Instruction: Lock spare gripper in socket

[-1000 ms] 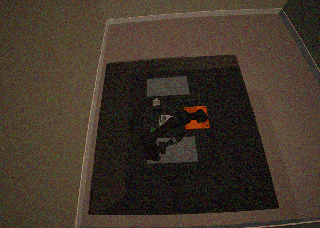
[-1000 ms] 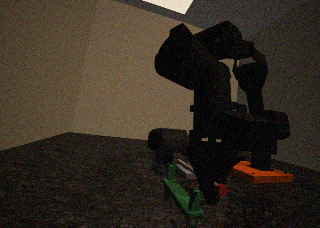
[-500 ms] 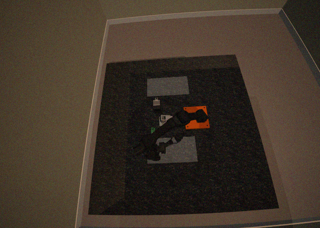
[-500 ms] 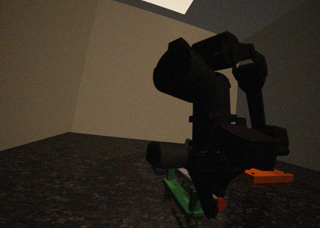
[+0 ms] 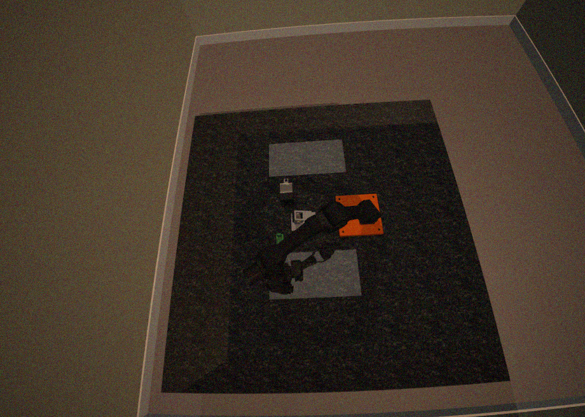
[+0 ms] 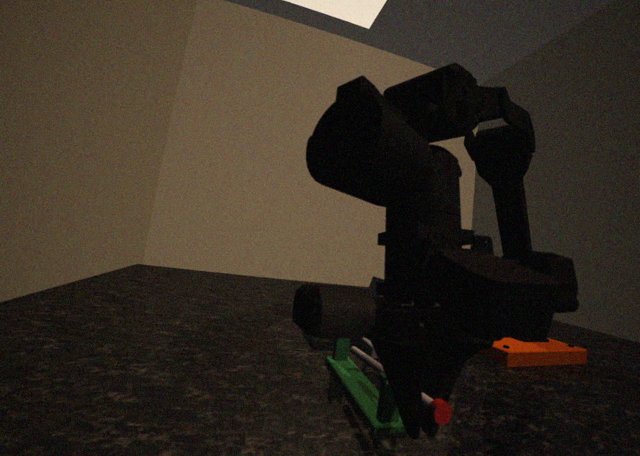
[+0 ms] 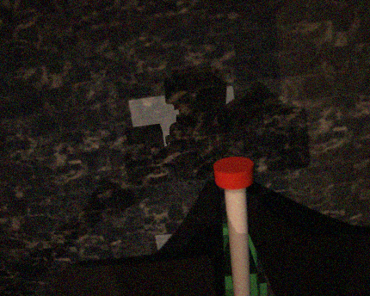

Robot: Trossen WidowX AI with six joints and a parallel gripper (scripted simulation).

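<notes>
My gripper tip is 100 mm to the left of the green rack. The rest, counted from my gripper tip: grey socket (90 mm behind, 220 mm to the right, 30 mm above); then spare gripper (30 mm behind, 380 mm to the right).
</notes>
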